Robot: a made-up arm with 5 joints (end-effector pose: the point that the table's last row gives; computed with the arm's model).
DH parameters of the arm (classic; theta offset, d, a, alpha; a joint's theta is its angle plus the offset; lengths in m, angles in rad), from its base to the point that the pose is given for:
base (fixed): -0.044 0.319 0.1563 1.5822
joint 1: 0 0.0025 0.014 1.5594
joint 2: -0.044 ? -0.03 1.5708
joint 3: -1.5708 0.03 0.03 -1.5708
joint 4: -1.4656 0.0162 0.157 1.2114
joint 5: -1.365 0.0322 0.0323 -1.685
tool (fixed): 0.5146 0.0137 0 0
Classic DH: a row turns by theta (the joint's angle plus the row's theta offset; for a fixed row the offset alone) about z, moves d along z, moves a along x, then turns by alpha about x.
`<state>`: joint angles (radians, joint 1 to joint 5).
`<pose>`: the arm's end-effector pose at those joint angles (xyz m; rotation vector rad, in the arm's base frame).
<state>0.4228 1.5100 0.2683 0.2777 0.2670</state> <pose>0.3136 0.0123 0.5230 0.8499 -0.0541 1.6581</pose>
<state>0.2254 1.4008 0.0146 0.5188 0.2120</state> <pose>0.3205 0.0488 0.5278 0.6026 0.1427 1.6838</pose>
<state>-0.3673 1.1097 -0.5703 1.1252 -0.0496</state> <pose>0.2969 0.1588 0.4968 0.0548 0.6952 2.1347</pose>
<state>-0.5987 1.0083 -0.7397 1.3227 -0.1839</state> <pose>0.2756 0.1733 0.4873 -0.0955 0.8131 2.3754</pose>
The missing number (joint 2, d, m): -0.061
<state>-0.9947 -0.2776 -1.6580 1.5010 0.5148</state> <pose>0.0695 -0.0322 0.5508 0.0837 0.8887 -2.6144</pose>
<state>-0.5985 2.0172 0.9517 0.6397 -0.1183</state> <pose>0.3555 -0.1492 0.3382 1.4839 -0.1808 1.0161</pose>
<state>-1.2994 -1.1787 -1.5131 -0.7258 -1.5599</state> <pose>0.2002 0.0687 0.4119 1.4599 -1.5871 -1.3627</pose>
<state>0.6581 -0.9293 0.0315 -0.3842 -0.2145</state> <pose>0.0324 0.0710 0.2278 1.2963 -2.3289 -1.1798</pose>
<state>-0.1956 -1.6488 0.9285 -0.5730 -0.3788</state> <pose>0.0253 -0.1202 0.3609 0.7486 -1.2841 0.0160</pose>
